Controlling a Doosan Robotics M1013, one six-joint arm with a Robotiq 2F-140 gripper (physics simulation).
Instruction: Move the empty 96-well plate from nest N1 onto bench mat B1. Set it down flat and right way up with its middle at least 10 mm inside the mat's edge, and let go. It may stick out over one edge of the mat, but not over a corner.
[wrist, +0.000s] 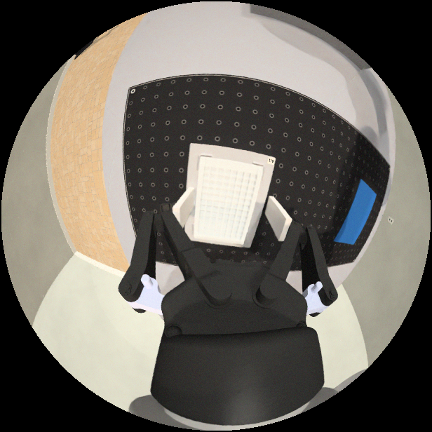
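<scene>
The white 96-well plate (227, 200) lies flat in the light grey nest (198, 149), its grid of wells facing up. The nest stands on the black perforated board, near the middle of the view. My gripper (230, 200) is open, with one pale finger pad to the left and one to the right of the plate, apart from it. Nothing is between the pads that they hold. How far the pads are above the nest is hard to tell. A flat blue mat (356, 212) lies on the board at the right.
The black board (165, 115) with rows of ringed holes bears the nest and the blue mat. A pale grey surface (200, 45) surrounds it. A tan tiled strip (80, 150) runs along the left. A grey raised edge (310, 30) shows at the upper right.
</scene>
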